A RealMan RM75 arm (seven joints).
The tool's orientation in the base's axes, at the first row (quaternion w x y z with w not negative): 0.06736 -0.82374 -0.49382 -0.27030
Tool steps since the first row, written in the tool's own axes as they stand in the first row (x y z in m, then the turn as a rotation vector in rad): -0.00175 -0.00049 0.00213 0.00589 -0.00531 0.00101; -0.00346 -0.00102 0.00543 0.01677 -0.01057 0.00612; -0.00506 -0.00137 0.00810 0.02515 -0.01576 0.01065; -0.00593 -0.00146 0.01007 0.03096 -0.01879 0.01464; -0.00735 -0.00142 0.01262 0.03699 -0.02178 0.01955; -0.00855 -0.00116 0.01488 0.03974 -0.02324 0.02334
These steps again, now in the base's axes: -0.00025 -0.00031 -0.00277 -0.00197 0.00763 0.00133; -0.00008 -0.00012 -0.00652 -0.00053 0.02066 0.00176; 0.00005 -0.00018 -0.00965 -0.00015 0.03150 0.00142; 0.00040 -0.00007 -0.01177 0.00091 0.03905 0.00055; 0.00088 -0.00023 -0.01464 0.00244 0.04709 -0.00098; 0.00152 -0.00044 -0.01713 0.00364 0.05140 -0.00300
